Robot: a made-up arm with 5 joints. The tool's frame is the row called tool.
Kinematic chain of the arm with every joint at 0, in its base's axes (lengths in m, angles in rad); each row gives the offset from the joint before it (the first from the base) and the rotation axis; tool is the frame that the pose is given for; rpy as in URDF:
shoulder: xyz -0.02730 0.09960 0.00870 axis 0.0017 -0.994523 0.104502
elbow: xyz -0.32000 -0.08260 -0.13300 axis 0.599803 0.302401 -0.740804
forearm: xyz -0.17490 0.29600 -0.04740 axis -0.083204 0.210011 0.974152
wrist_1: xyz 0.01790 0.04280 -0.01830 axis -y
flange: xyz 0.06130 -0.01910 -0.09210 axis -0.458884 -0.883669 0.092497
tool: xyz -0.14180 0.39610 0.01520 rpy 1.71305 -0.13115 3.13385
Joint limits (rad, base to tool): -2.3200..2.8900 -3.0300..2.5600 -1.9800..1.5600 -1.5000..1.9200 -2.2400..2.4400
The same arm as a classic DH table. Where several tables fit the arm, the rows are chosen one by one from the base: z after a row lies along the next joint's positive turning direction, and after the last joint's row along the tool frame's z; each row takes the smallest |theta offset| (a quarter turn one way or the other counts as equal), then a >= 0, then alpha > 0; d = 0 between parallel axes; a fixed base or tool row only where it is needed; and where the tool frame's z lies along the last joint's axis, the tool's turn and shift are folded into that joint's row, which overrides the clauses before.
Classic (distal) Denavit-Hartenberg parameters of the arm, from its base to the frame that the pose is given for. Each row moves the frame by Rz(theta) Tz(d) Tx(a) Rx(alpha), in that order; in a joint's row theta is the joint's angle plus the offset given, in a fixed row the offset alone. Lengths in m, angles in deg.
base (fixed): theta_offset 0.10; d 0.0192; a -0.0271; alpha 84.00
shoulder: theta_offset 40.40; d -0.0733; a -0.3351; alpha 112.16
elbow: theta_offset 55.10; d -0.0254; a -0.3407; alpha 135.08
forearm: theta_offset 49.20; d 0.0690; a 0.0163; alpha 102.12
wrist_1: theta_offset 73.72; d 0.1198; a -0.0782; alpha -27.91
flange: theta_offset 17.33; d 0.1145; a 0.0801; alpha -151.99
tool (fixed): theta_offset -78.51; d 0.6403; a 0.0000; alpha 0.00
Joint limits (deg, base to tool): -132.93..165.58 -173.61..146.68 -113.45..89.38 -85.94..110.01 -128.34..139.80

